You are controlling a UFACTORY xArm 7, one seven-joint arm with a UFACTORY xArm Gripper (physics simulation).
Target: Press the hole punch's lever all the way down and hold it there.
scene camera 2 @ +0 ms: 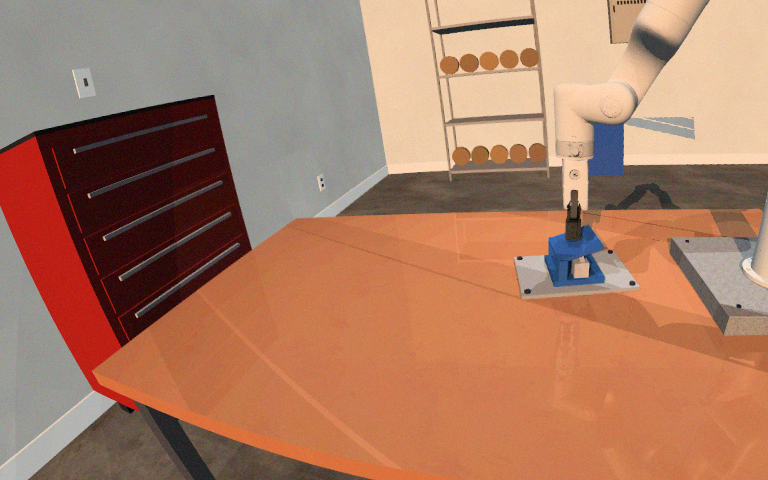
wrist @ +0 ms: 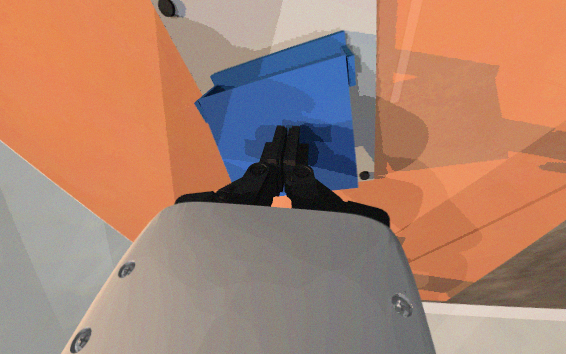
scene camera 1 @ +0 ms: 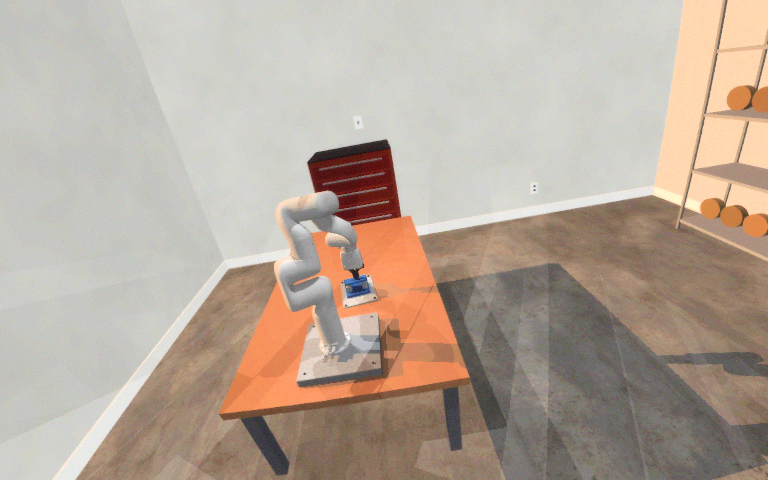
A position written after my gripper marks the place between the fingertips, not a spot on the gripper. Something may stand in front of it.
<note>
I see my gripper (scene camera 2: 572, 238), a blue hole punch (wrist: 307, 85) and a light grey plate (wrist: 208, 44).
My gripper also shows in the wrist view (wrist: 288, 142).
</note>
